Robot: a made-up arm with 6 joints. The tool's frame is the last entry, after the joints.
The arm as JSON. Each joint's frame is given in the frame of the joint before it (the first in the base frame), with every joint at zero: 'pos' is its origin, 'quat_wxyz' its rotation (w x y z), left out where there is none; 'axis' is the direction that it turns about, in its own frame. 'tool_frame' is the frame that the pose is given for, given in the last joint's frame.
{
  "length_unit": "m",
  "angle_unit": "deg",
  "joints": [
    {
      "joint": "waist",
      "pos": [
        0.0,
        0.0,
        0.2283
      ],
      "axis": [
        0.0,
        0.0,
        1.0
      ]
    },
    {
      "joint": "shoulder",
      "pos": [
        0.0,
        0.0,
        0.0
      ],
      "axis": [
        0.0,
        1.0,
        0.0
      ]
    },
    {
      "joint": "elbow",
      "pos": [
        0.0,
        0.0,
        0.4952
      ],
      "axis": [
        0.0,
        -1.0,
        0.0
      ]
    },
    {
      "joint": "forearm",
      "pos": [
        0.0,
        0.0,
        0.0
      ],
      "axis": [
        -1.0,
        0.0,
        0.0
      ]
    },
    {
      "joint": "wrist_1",
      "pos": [
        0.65,
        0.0,
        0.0
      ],
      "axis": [
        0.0,
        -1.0,
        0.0
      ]
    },
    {
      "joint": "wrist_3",
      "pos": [
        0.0,
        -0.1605,
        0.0
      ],
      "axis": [
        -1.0,
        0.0,
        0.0
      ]
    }
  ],
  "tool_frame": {
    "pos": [
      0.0,
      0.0,
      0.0
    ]
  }
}
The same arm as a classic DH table. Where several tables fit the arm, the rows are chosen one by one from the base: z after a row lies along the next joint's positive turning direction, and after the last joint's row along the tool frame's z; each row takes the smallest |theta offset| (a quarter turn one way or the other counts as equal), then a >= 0, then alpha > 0; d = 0 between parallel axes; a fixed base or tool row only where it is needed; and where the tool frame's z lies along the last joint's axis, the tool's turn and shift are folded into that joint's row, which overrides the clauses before.
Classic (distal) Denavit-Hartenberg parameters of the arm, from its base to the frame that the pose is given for. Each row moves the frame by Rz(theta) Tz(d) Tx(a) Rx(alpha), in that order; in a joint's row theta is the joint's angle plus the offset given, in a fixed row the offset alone. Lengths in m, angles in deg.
waist: d 0.2283; theta_offset 0; a 0; alpha -90
shoulder: d 0; theta_offset -90; a 0.4952; alpha 180
elbow: d 0; theta_offset 0; a 0; alpha -90
forearm: d -0.65; theta_offset 0; a 0; alpha 90
wrist_1: d 0.1605; theta_offset 0; a 0; alpha -90
wrist_3: d 0; theta_offset 90; a 0; alpha 90
tool (fixed): d 0; theta_offset -90; a 0; alpha 0

